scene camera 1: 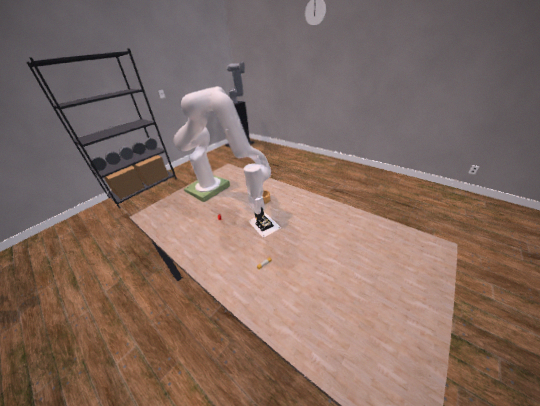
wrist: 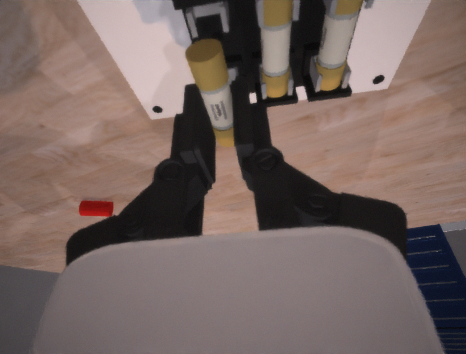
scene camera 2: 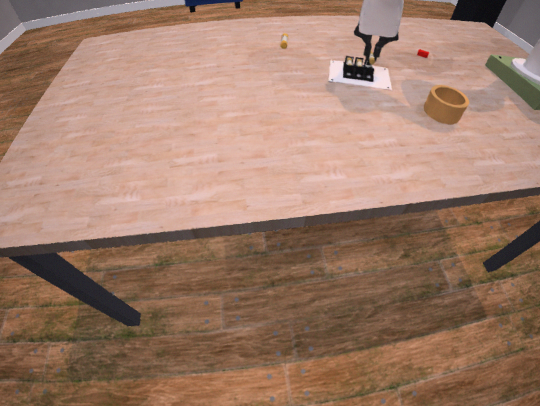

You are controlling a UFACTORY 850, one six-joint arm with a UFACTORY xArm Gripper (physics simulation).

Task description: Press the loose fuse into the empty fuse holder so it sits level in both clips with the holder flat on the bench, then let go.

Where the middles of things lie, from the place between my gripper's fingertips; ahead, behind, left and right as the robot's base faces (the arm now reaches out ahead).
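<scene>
Relative to the tan ring (scene camera 2: 445, 104), my gripper is 13 cm past it, 20 cm to the right of it and 2 cm above it.
</scene>
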